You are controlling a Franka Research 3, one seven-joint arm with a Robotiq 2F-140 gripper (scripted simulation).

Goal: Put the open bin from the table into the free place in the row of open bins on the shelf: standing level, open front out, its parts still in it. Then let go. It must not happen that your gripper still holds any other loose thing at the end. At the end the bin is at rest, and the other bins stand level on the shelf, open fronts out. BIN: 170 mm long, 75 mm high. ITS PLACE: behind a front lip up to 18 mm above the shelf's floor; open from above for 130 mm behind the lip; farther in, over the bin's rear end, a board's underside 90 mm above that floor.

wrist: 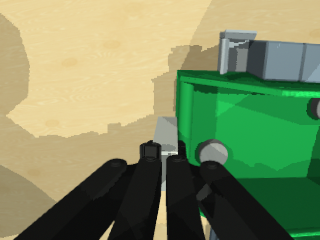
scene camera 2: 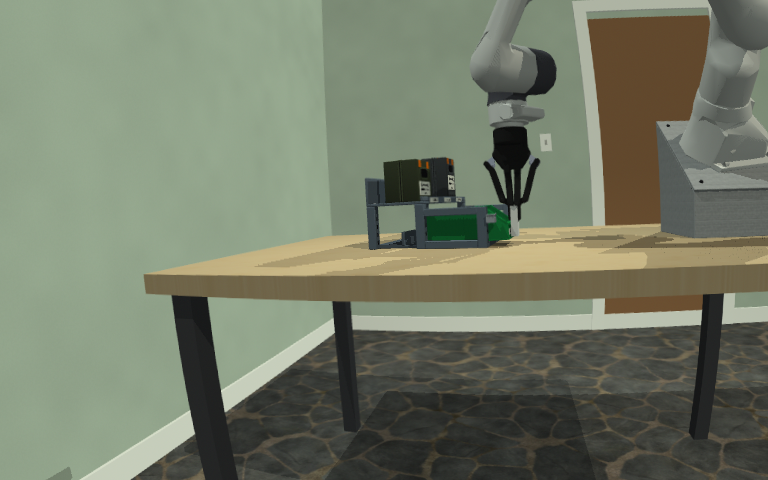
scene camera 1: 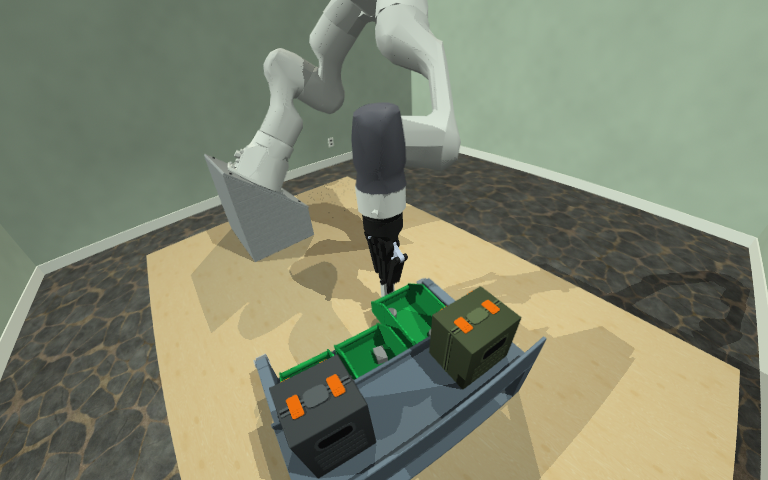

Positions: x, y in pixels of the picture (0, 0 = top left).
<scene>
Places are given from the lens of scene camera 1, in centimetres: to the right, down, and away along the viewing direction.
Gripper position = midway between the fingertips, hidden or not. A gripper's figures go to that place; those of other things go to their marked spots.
my gripper point(scene camera 1: 388, 300): 1, 14, 66
green bin point(scene camera 1: 415, 304): 7, 15, 64
green bin point(scene camera 1: 356, 353): -6, 23, 55
</scene>
